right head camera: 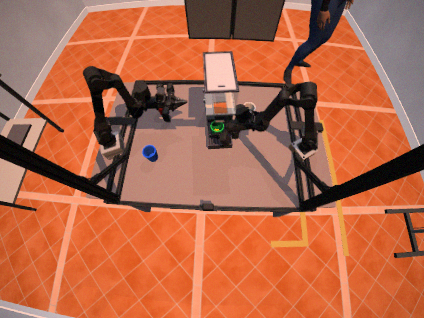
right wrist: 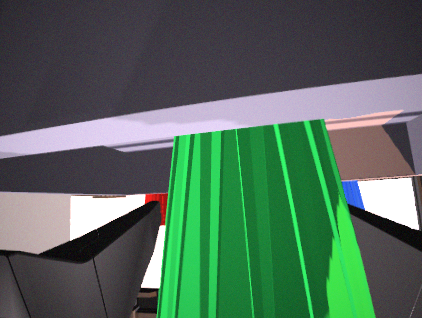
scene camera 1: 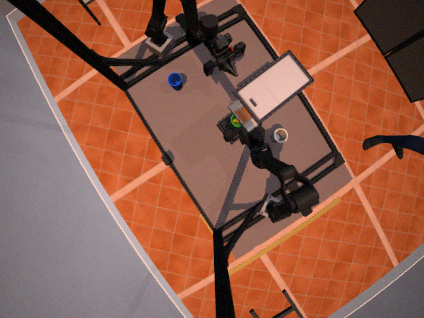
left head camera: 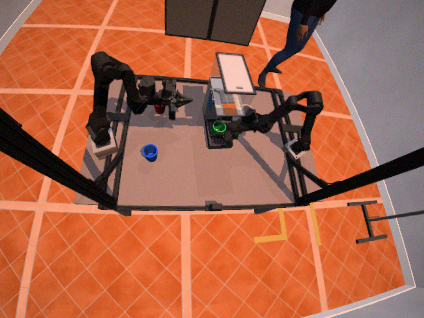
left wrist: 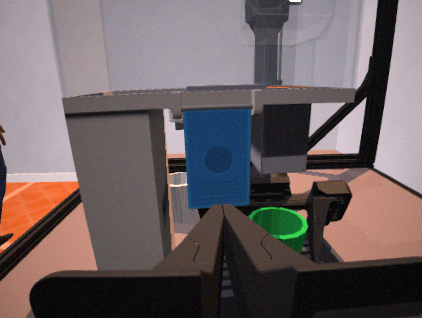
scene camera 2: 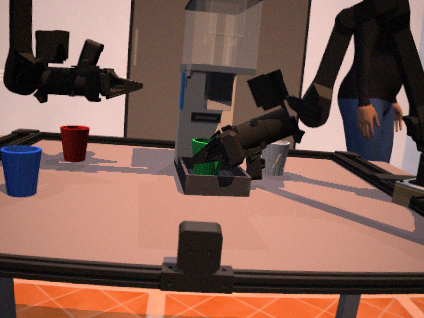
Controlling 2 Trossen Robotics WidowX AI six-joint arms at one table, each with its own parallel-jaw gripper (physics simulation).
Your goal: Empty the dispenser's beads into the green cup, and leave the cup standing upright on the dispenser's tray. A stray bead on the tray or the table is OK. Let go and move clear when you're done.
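Places are measured from the left arm's base along level axes (x ahead, y right, z down), in metres.
Where they show: left gripper, fingertip midpoint: (right head camera: 187, 101) (scene camera 1: 236, 75) (left head camera: 192, 100) (left wrist: 221, 213) (scene camera 2: 142, 86); right gripper, fingertip midpoint: (right head camera: 211, 129) (right wrist: 244, 210) (scene camera 1: 233, 115) (left head camera: 211, 129) (scene camera 2: 191, 159); left arm's base at its link origin: (right head camera: 109, 142) (scene camera 1: 159, 39) (left head camera: 102, 140); right arm's base at its link origin: (right head camera: 304, 147) (scene camera 1: 273, 208) (left head camera: 296, 148).
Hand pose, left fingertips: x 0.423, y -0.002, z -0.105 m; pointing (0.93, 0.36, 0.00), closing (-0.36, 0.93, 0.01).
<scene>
Each offset is from my left fingertips to the centre of the thing. "*": to the spot under its first point.
The green cup @(dz +0.131, dx +0.105, dy +0.115 m) (left head camera: 219, 126) (right head camera: 217, 127) (scene camera 2: 201, 146) (left wrist: 278, 225) (right wrist: 260, 235) stands upright on the dispenser's tray @(* dz +0.167, dx +0.091, dy +0.193 m) (scene camera 2: 217, 188). Yellow beads show inside it in scene camera 1. The grey dispenser @(dz -0.001, dx +0.125, dy +0.068 m) (scene camera 2: 192, 132) (left wrist: 120, 190) has a clear hopper and a blue flap @(* dz +0.006, dx +0.069, dy +0.048 m) (scene camera 2: 182, 92) (left wrist: 217, 155), which hangs straight down. My right gripper (right wrist: 244, 210) is open, with its fingers on either side of the green cup and gaps beside it in the right wrist view. My left gripper (left head camera: 191, 100) (right head camera: 186, 102) (scene camera 2: 141, 85) (left wrist: 221, 213) is shut and empty, raised on the flap's side and apart from it.
A blue cup @(dz +0.143, dx -0.240, dy +0.123 m) (left head camera: 149, 152) (scene camera 2: 21, 171) stands at the left. A red cup @(dz +0.143, dx -0.118, dy -0.123 m) (left head camera: 159, 108) (scene camera 2: 75, 143) stands below my left gripper. A whitish cup @(dz +0.143, dx +0.306, dy +0.056 m) (scene camera 1: 280, 135) (scene camera 2: 276, 158) stands beside the dispenser, behind my right gripper. A person (scene camera 2: 372, 100) stands beyond the table.
</scene>
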